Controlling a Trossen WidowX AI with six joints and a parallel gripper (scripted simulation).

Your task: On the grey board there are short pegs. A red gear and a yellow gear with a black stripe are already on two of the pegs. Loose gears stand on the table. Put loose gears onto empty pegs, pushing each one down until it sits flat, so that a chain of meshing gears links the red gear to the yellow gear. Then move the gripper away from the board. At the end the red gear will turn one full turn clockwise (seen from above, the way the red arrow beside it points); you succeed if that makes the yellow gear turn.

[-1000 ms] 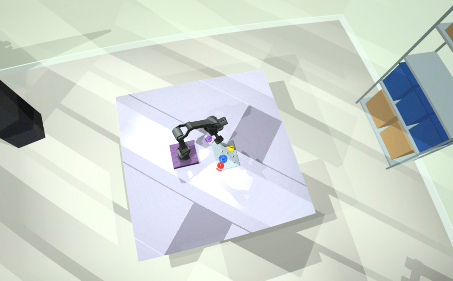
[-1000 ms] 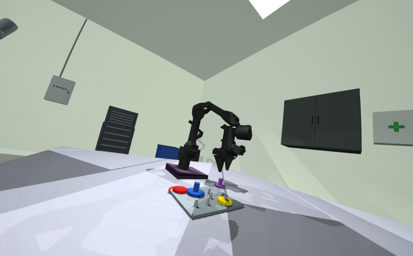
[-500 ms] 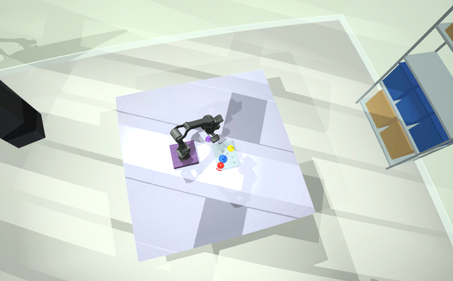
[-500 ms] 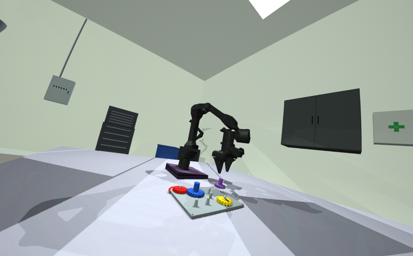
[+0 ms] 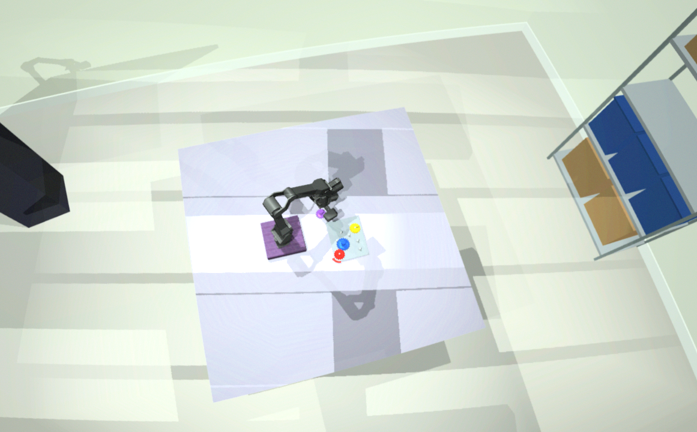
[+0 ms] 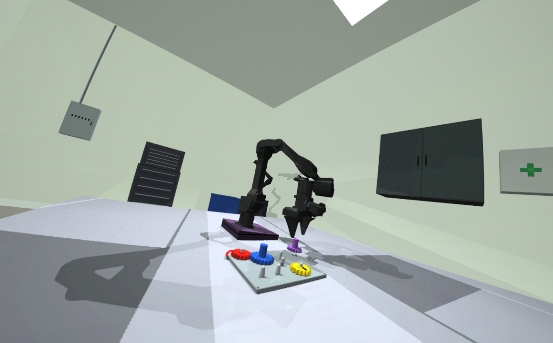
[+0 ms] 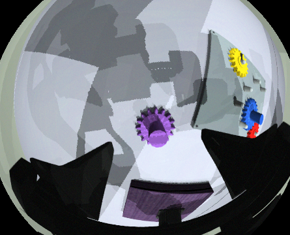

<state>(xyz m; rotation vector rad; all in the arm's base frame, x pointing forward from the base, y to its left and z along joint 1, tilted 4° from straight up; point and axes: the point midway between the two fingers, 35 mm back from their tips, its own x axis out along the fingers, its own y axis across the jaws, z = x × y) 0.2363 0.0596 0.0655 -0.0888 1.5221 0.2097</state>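
Right now the purple gear is 4 cm below my gripper tip. Round my gripper tip: yellow gear: 14 cm to the right, 12 cm ahead, 4 cm below; red gear: 23 cm to the right, 4 cm below, 1 cm behind; blue gear: 19 cm to the right, 3 cm below, 3 cm ahead.
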